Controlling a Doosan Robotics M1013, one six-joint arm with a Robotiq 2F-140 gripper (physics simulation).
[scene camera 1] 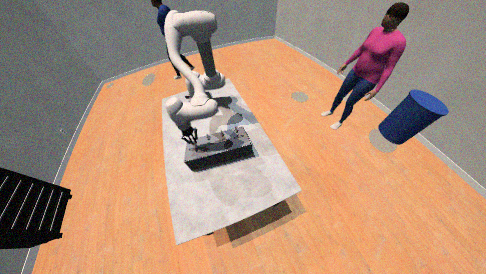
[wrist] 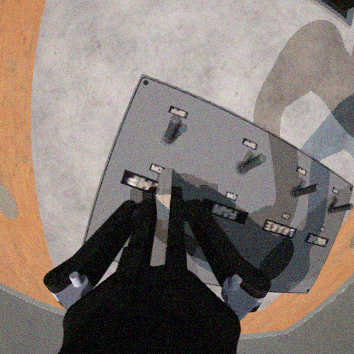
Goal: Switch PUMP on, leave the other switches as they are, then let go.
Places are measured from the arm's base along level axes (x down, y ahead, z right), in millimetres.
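Pixels of known places: gripper, fingertip midpoint: (scene camera 1: 196, 146) (wrist: 166, 178).
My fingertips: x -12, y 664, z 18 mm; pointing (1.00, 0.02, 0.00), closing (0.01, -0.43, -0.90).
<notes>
Behind a point stands the place of what it marks.
The grey switch panel (scene camera 1: 220, 159) @(y 802, x 30, z -150 mm) (wrist: 132, 130) @(y 625, x 8, z 88 mm) lies on the table. In the wrist view the PUMP lever (wrist: 172, 130) @(y 599, x -19, z 39 mm) stands near its OFF label (wrist: 178, 111) @(y 577, x 24, z 41 mm) and leans toward it. The PUMP label (wrist: 140, 181) @(y 682, x -15, z 51 mm) is partly covered by a finger. My gripper (scene camera 1: 191, 142) @(y 665, x -12, z 18 mm) (wrist: 166, 178) @(y 665, x -12, z 18 mm) is shut and holds nothing; its tips are over the panel beside the PUMP label, on the ON side of the lever and apart from it in the wrist view. Tip height is hard to tell. The FAN lever (wrist: 251, 163) @(y 593, x -17, z -75 mm), BRAKE lever (wrist: 305, 189) @(y 588, x -13, z -194 mm) and fourth lever (wrist: 340, 206) @(y 580, x -11, z -314 mm) lean to the right.
The panel rests on the pale table (scene camera 1: 200, 210) @(y 1123, x 97, z 53 mm) (wrist: 75, 75) @(y 589, x 96, z 249 mm) in front of the arm. A person in pink (scene camera 1: 382, 52) and a blue barrel (scene camera 1: 410, 119) stand on the right. A person in blue (scene camera 1: 162, 17) is behind the arm. A black slatted structure (scene camera 1: 30, 212) is at the left.
</notes>
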